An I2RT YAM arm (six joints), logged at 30 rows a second.
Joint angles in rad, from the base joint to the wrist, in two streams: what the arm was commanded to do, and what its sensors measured. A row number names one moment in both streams.
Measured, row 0:
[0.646, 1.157, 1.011, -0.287, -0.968, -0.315]
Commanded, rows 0 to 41:
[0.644, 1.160, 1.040, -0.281, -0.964, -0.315]
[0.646, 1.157, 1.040, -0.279, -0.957, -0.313]
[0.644, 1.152, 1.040, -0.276, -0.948, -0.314]
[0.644, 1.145, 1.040, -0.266, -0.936, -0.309]
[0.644, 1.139, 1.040, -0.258, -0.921, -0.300]
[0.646, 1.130, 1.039, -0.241, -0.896, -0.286]
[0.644, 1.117, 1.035, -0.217, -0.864, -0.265]
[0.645, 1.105, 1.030, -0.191, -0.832, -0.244]
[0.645, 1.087, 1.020, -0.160, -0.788, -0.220]
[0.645, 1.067, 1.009, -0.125, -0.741, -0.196]
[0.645, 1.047, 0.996, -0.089, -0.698, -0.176]
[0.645, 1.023, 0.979, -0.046, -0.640, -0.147]
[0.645, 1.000, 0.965, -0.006, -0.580, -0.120]
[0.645, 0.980, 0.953, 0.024, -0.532, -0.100]
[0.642, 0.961, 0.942, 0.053, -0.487, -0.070]
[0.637, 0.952, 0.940, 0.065, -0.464, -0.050]
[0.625, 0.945, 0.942, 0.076, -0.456, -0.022]
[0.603, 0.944, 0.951, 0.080, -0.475, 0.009]
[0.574, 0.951, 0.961, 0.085, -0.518, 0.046]
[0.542, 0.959, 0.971, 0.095, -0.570, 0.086]
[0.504, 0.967, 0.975, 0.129, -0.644, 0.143]
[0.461, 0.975, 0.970, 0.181, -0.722, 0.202]
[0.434, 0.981, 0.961, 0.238, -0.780, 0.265]
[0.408, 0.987, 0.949, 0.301, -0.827, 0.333]
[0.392, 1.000, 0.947, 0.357, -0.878, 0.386]
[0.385, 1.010, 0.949, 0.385, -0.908, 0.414]
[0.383, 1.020, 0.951, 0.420, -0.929, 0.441]
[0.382, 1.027, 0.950, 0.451, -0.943, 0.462]
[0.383, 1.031, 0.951, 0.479, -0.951, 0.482]
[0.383, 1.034, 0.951, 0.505, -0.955, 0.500]
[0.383, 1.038, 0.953, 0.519, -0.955, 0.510]
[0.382, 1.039, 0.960, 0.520, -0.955, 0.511]
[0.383, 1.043, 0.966, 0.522, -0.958, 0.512]
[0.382, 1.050, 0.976, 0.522, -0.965, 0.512]
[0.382, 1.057, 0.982, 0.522, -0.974, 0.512]
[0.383, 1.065, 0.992, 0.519, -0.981, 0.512]
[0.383, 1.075, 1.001, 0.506, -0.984, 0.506]
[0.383, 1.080, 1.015, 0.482, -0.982, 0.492]
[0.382, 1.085, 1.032, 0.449, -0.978, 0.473]
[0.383, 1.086, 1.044, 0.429, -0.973, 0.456]
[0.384, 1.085, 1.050, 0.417, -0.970, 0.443]
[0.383, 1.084, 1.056, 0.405, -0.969, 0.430]
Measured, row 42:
[0.385, 1.091, 1.005, 0.434, -0.947, 0.464]
